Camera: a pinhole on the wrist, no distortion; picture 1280 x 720 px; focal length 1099.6 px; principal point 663.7 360.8 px. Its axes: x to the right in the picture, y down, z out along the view. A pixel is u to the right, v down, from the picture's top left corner.
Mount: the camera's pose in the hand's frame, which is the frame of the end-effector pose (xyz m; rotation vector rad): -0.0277 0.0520 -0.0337 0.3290 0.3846 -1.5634
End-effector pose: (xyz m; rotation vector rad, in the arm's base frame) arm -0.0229 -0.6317 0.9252 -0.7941 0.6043 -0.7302
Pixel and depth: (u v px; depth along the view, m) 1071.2 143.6 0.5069
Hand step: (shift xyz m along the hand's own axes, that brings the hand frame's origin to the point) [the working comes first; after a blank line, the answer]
In the camera's frame: 0.1879 -0.1001 0.5069

-0.1185 -0.3377 0.3433
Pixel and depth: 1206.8 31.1 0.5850
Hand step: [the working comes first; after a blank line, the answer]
In the camera's frame: 0.2889 -0.1754 0.5850

-0.1944 -0.4618 0.3722
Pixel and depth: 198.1 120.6 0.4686
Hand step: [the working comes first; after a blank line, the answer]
In the camera's frame: -0.1984 -0.1024 0.4686

-0.1105 0.0262 0.4781
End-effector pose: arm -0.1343 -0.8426 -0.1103 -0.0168 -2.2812 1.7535
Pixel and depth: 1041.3 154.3 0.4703
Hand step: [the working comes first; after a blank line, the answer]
In the camera's frame: 0.1615 -0.0883 0.4703

-0.1070 -0.2981 0.3215
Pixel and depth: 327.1 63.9 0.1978
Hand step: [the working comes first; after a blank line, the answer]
In the camera's frame: -0.0605 -0.0534 0.1978

-0.0735 0.0204 0.1726
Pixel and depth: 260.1 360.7 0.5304
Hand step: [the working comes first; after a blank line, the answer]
In the camera's frame: -0.1947 0.0000 0.5304

-0.0066 -0.0056 0.5280
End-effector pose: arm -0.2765 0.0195 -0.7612 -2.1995 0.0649 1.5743
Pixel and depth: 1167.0 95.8 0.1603
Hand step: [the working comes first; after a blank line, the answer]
In the camera's frame: 0.0734 -0.0386 0.1603

-0.0638 -0.0837 0.0797
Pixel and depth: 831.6 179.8 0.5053
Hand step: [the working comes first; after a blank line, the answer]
In the camera's frame: 0.0772 -0.0832 0.5053

-0.0983 -0.2378 0.3897
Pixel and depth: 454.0 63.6 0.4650
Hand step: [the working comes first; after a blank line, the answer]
In the camera's frame: -0.0887 -0.1257 0.4650

-0.1371 -0.0705 0.4277
